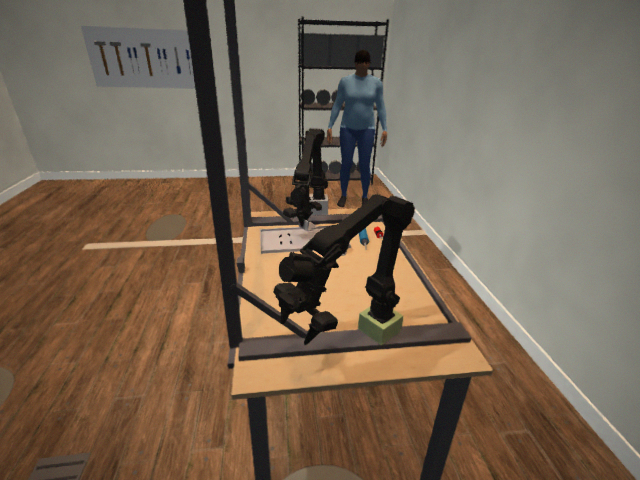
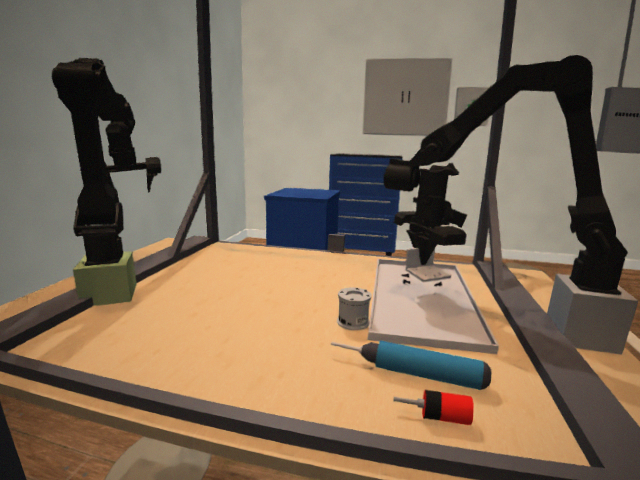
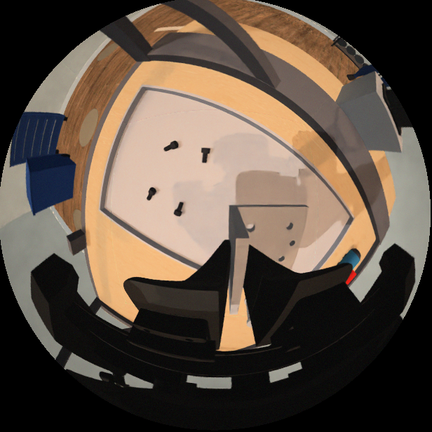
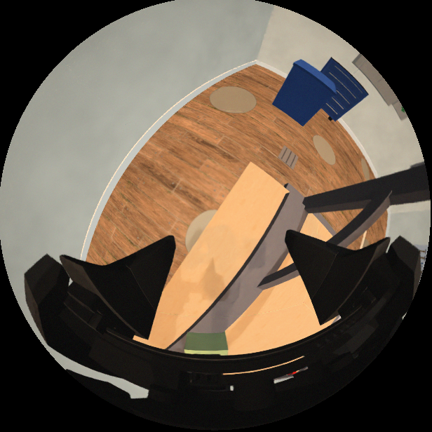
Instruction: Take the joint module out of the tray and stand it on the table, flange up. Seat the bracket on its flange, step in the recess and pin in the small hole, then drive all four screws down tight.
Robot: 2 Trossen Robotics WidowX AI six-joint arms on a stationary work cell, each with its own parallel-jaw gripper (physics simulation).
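Places are measured from the left arm's base along level axes (x back, y left, z down), in centimetres.
Where they show: left gripper, between the fingertips: [image 1: 302, 226] [image 2: 422, 263]; right gripper, between the fingertips: [image 1: 293, 333] [image 2: 132, 193]; left arm's base, origin of its link: [image 1: 318, 197] [image 2: 593, 286]; right arm's base, origin of its link: [image 1: 381, 314] [image 2: 104, 259].
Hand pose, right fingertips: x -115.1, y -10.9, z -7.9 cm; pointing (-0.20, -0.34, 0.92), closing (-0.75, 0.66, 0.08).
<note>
Things, the pixels of their top centre, and the offset from my right fingertips. "spot": a spot on its surface instead.
- tray, centre of its top: [image 2: 422, 290] [image 1: 303, 236] dx +84.9, dy +2.7, dz +16.6 cm
- grey joint module, centre of its top: [image 2: 354, 292] dx +72.7, dy +19.5, dz +11.8 cm
- blue screwdriver, a spot on its surface: [image 2: 431, 364] spot: dx +87.3, dy +33.7, dz +15.0 cm
- shorter red driver, centre of its top: [image 2: 432, 393] [image 1: 379, 231] dx +87.7, dy +40.4, dz +14.8 cm
My left gripper [image 1: 304, 219] [image 2: 424, 259] [image 3: 232, 244] is shut on the upright wall of the grey L-shaped bracket [image 1: 309, 225] [image 2: 430, 273] [image 3: 270, 220]. The bracket's holed plate hangs level above the tray [image 2: 392, 322] [image 3: 135, 130]. Several black screws [image 2: 406, 282] [image 3: 179, 209] lie in the tray. The grey joint module [image 2: 354, 310] stands upright on the table beside the tray, its ring-shaped flange up. My right gripper [image 1: 295, 331] [image 4: 231, 239] is open and empty, high over its own end of the table.
A blue screwdriver [image 1: 363, 236] [image 2: 431, 364] [image 3: 352, 257] and a shorter red driver [image 1: 378, 231] [image 2: 454, 408] [image 3: 351, 276] lie on the table beside the tray and module. Dark frame posts [image 2: 206, 118] and rails [image 2: 310, 431] border the table. A person [image 1: 357, 103] stands beyond it.
</note>
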